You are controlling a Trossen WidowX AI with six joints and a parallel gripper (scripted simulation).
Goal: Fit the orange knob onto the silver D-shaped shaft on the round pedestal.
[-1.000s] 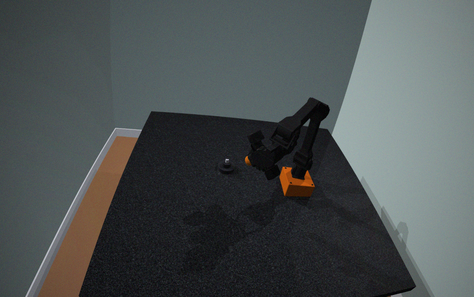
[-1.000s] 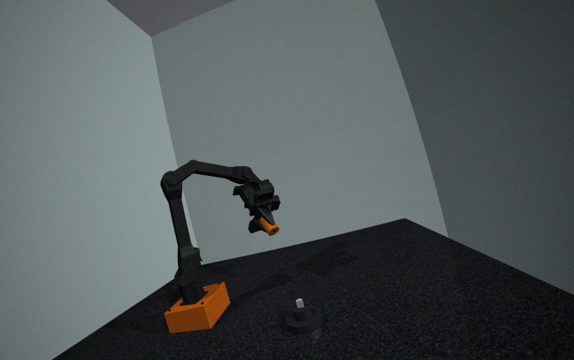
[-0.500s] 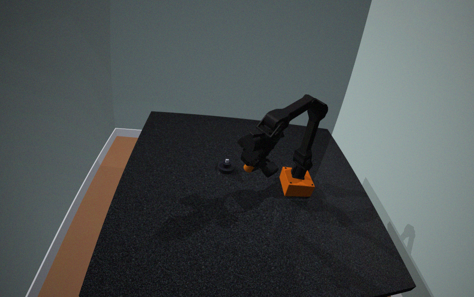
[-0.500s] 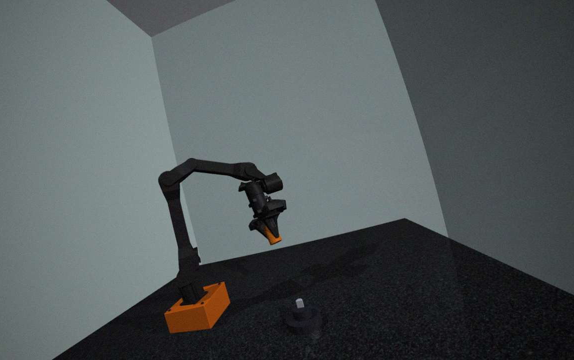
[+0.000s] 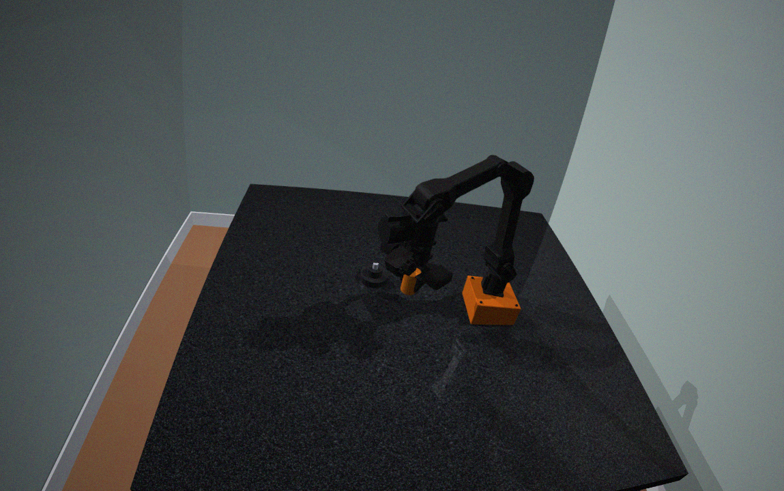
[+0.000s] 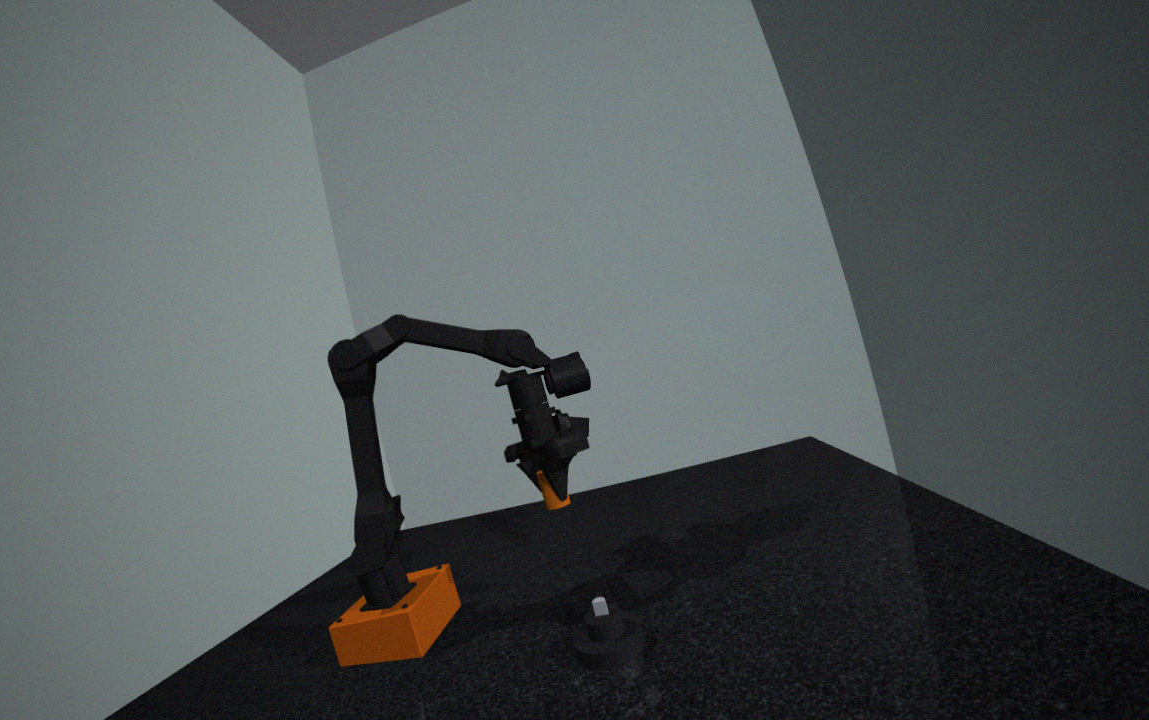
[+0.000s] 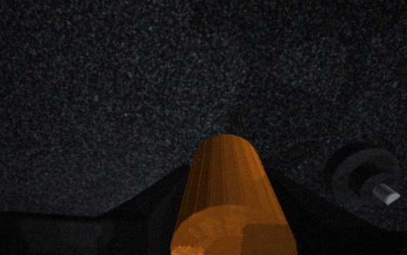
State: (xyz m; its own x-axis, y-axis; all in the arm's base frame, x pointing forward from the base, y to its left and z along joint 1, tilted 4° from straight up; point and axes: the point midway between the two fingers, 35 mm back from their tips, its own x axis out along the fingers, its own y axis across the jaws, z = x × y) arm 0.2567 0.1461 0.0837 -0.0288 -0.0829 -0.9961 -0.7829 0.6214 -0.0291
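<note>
The dark round pedestal is 100 mm ahead of my gripper tip, 180 mm to the right of it and 110 mm below it. Also, from my gripper tip: orange knob: 30 mm above.
</note>
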